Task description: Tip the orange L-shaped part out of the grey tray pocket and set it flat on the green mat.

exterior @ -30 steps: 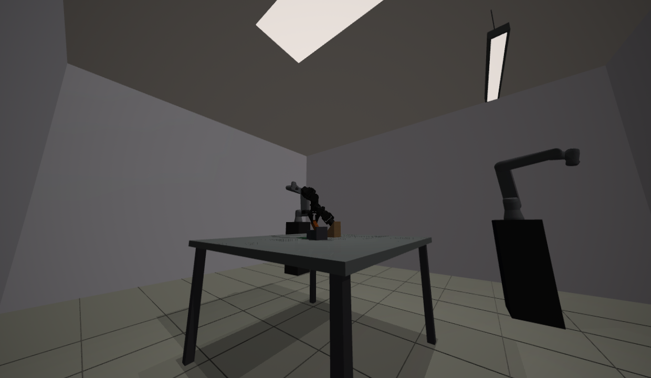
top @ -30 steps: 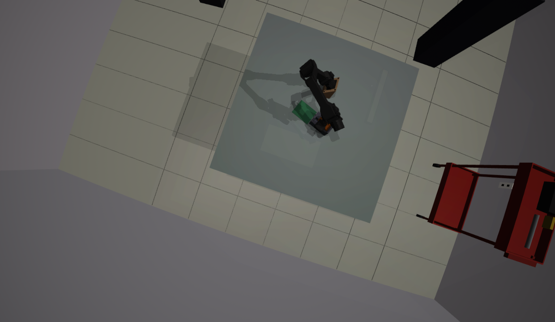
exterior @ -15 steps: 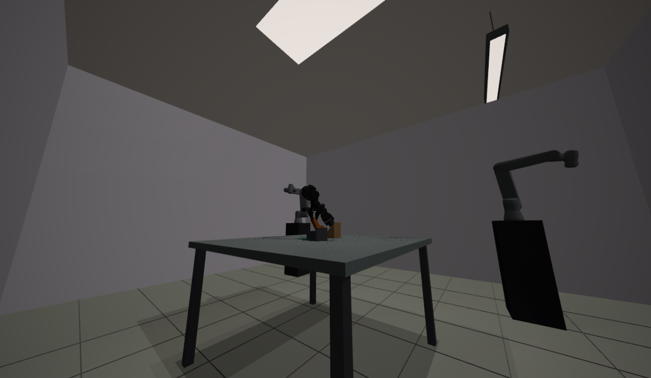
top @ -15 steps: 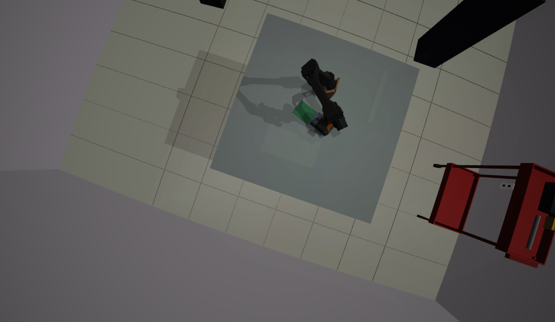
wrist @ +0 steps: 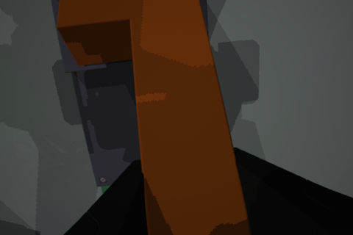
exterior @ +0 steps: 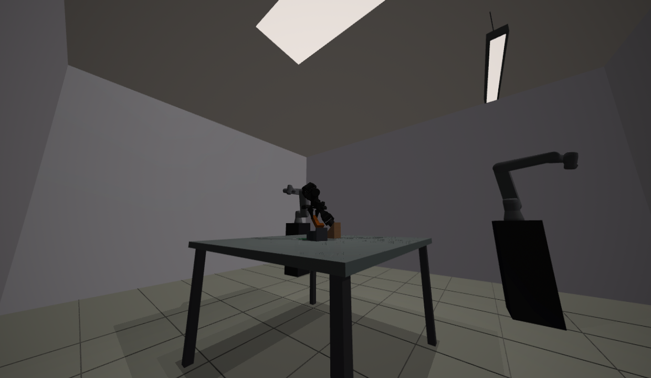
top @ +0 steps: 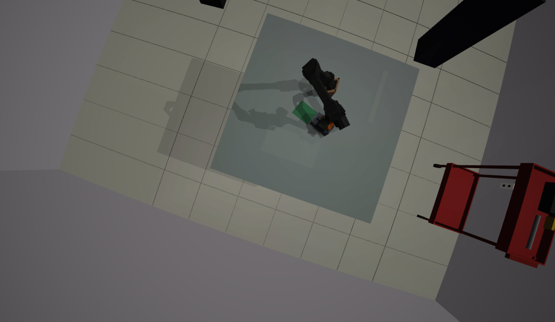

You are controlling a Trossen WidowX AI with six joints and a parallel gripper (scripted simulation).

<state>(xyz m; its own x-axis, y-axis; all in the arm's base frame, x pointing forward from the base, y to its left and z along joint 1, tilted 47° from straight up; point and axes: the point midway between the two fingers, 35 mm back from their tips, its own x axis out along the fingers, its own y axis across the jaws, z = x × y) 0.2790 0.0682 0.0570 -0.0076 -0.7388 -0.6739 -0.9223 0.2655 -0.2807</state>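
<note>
My gripper tip is now 170 mm above the green mat, 130 mm to the left of it and 70 mm past it. From my gripper tip the other things lie so: orange L-shaped part: 30 mm to the left, 30 mm below.
</note>
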